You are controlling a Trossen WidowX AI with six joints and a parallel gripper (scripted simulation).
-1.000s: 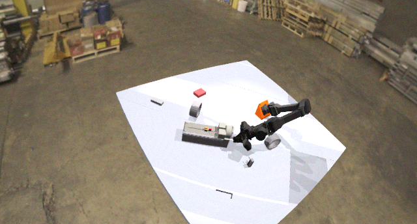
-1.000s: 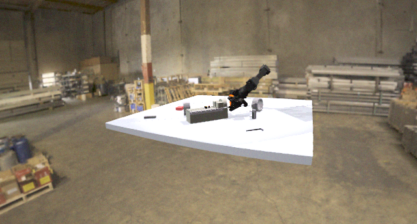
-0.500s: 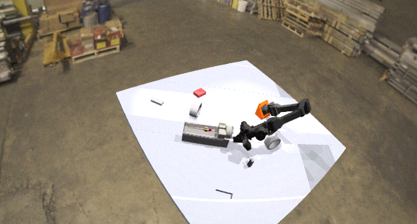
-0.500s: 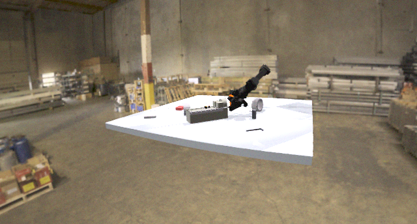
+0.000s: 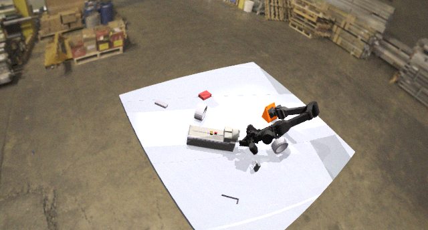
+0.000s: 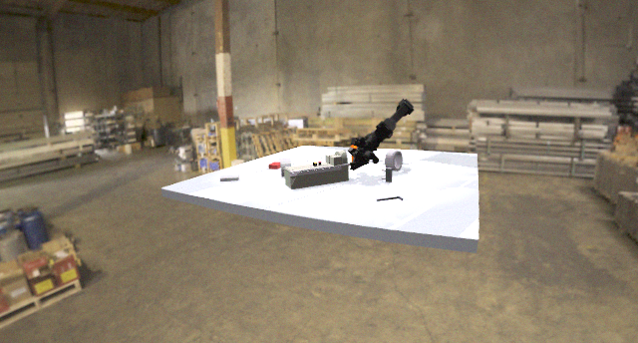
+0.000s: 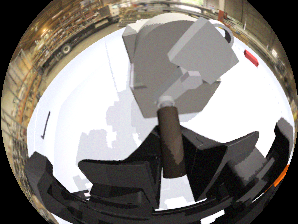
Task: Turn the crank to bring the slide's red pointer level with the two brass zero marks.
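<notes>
The dark crank handle is 10 mm behind my gripper tip, 10 mm to the left of it and 30 mm above it. From my gripper tip the other things lie so: hex key (260 mm ahead, 220 mm to the left, 40 mm below); then red pointer (80 mm ahead, 120 mm to the right, 40 mm above); then small clip (30 mm ahead, 160 mm to the left, 10 mm below).
</notes>
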